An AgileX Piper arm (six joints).
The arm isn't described. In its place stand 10 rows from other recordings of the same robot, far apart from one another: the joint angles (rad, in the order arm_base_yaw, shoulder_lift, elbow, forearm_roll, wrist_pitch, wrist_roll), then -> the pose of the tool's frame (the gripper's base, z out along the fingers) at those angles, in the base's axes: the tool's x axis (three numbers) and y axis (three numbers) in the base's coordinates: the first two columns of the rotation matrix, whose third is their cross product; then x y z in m.
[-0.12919 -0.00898 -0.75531 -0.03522 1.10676 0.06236] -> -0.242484, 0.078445, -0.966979, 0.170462, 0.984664, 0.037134, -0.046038, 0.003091, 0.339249
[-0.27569 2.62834 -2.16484 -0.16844 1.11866 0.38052] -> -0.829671, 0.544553, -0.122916, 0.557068, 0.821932, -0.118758, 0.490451, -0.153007, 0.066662
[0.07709 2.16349 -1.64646 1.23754 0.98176 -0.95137] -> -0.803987, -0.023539, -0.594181, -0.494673, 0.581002, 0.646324, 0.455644, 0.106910, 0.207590
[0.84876 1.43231 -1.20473 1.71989 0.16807 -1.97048] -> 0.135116, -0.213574, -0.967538, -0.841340, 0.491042, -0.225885, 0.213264, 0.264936, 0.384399
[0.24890 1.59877 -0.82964 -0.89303 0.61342 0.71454] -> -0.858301, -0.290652, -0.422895, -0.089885, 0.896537, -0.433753, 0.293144, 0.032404, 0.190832
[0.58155 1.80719 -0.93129 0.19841 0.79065 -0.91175] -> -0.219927, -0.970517, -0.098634, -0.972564, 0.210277, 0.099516, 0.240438, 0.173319, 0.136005
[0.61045 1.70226 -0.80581 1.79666 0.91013 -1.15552] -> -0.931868, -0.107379, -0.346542, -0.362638, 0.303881, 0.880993, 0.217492, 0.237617, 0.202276
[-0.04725 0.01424 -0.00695 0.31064 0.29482 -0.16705] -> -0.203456, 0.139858, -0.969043, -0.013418, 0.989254, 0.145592, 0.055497, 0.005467, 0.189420
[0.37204 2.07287 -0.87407 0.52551 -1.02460 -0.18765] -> -0.134567, 0.049065, -0.989689, 0.080770, 0.995993, 0.038396, 0.369909, 0.102470, 0.124378
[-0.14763 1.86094 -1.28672 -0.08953 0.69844 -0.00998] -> -0.926246, 0.058470, -0.372356, 0.095878, 0.991949, -0.082735, 0.379047, -0.061658, 0.200510
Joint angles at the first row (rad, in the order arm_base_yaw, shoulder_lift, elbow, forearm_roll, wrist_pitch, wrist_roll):
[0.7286 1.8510 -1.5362 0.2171 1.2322 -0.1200]
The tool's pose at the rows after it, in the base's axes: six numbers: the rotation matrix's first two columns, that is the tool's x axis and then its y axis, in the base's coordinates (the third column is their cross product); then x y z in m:
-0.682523, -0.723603, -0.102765, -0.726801, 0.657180, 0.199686, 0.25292, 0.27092, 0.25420
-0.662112, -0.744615, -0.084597, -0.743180, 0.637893, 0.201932, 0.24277, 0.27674, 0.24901
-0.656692, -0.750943, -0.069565, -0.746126, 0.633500, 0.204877, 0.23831, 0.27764, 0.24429
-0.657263, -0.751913, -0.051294, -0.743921, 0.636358, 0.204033, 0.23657, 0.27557, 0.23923
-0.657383, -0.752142, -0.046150, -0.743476, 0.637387, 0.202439, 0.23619, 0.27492, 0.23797
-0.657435, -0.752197, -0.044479, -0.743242, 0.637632, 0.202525, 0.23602, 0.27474, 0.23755
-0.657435, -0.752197, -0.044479, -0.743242, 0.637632, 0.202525, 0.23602, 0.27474, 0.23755
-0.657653, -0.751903, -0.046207, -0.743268, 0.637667, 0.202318, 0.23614, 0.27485, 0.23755
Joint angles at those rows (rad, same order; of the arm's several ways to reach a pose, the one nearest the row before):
[0.7694 1.8447 -1.5043 0.2192 1.2316 -0.1200]
[0.7997 1.8448 -1.4838 0.2205 1.2294 -0.1200]
[0.8097 1.8447 -1.4649 0.2230 1.2256 -0.1200]
[0.8097 1.8448 -1.4448 0.2211 1.2237 -0.1200]
[0.8097 1.8448 -1.4399 0.2191 1.2237 -0.1193]
[0.8097 1.8447 -1.4382 0.2191 1.2237 -0.1193]
[0.8097 1.8447 -1.4382 0.2191 1.2237 -0.1193]
[0.8097 1.8448 -1.4382 0.2191 1.2219 -0.1193]

